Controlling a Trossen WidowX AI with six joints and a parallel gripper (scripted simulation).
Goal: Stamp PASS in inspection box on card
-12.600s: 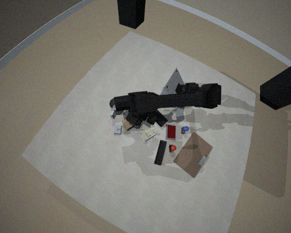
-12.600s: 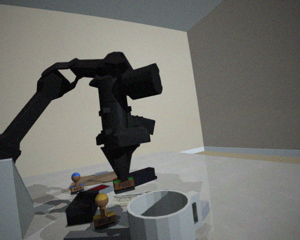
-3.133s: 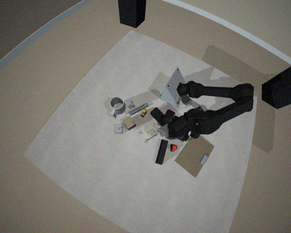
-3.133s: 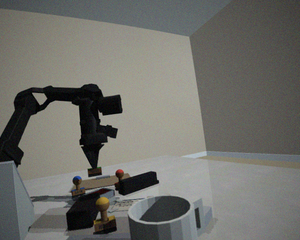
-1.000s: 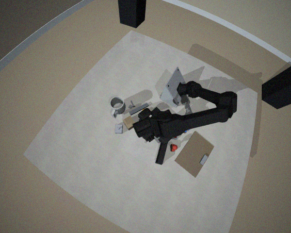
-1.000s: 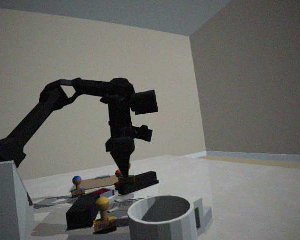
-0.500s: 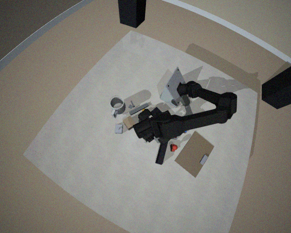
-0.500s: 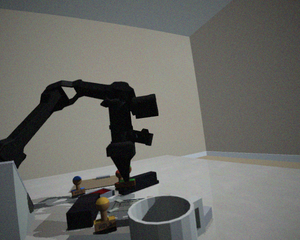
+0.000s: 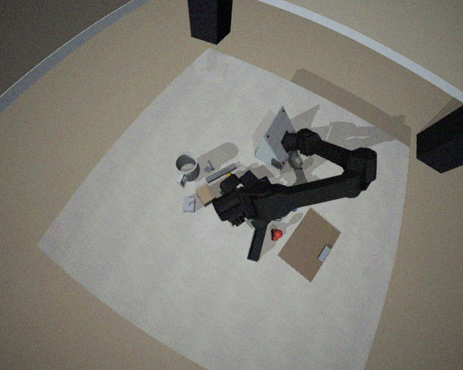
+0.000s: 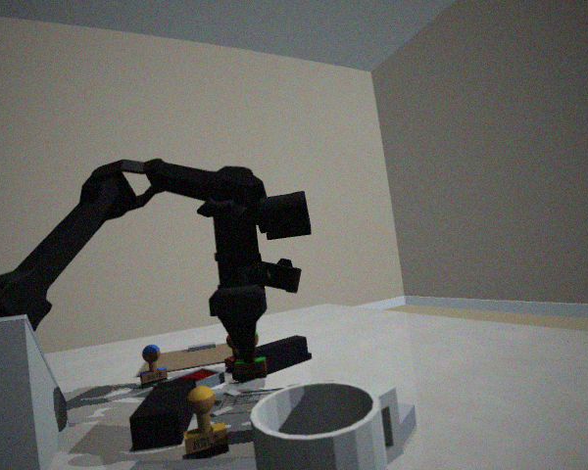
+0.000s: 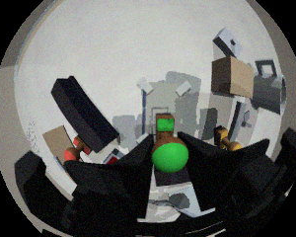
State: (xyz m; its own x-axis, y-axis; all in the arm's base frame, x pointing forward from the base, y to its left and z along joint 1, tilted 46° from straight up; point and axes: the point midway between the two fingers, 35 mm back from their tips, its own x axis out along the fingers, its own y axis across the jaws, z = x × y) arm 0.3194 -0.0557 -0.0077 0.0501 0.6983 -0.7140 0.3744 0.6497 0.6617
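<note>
Now: gripper tip 6 cm above the card, 1 cm to the left of it and 1 cm short of it. From my gripper tip the other things lie so: black block: 11 cm behind, 4 cm below; green-knobbed stamp: right at my gripper tip; yellow-knobbed stamp: 9 cm to the right, 8 cm behind, 3 cm below.
</note>
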